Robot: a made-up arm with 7 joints. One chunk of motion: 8 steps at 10 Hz.
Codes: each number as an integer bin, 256 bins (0 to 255) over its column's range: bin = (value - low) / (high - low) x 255, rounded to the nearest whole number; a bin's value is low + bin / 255 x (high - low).
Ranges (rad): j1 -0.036..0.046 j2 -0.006..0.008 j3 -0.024..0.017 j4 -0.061..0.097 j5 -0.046..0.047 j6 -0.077..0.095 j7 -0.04..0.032
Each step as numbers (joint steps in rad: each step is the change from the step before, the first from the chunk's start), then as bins.
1 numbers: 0.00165 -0.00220 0.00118 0.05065 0.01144 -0.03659 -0.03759
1 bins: 117 69 157 180 157 60 9
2 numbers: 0.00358 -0.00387 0.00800 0.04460 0.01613 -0.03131 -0.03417
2 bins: 123 39 199 170 170 68 21
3 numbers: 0.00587 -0.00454 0.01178 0.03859 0.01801 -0.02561 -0.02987
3 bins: 130 27 223 161 176 76 36
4 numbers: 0.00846 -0.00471 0.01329 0.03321 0.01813 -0.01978 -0.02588
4 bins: 138 23 232 152 176 85 50
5 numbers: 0.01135 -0.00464 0.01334 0.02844 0.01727 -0.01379 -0.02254
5 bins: 147 25 232 144 173 94 62
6 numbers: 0.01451 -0.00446 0.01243 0.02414 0.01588 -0.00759 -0.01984
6 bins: 157 28 227 137 170 103 71
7 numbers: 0.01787 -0.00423 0.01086 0.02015 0.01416 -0.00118 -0.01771
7 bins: 168 32 217 131 165 112 79
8 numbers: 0.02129 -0.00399 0.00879 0.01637 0.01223 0.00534 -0.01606
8 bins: 178 37 204 125 160 122 85
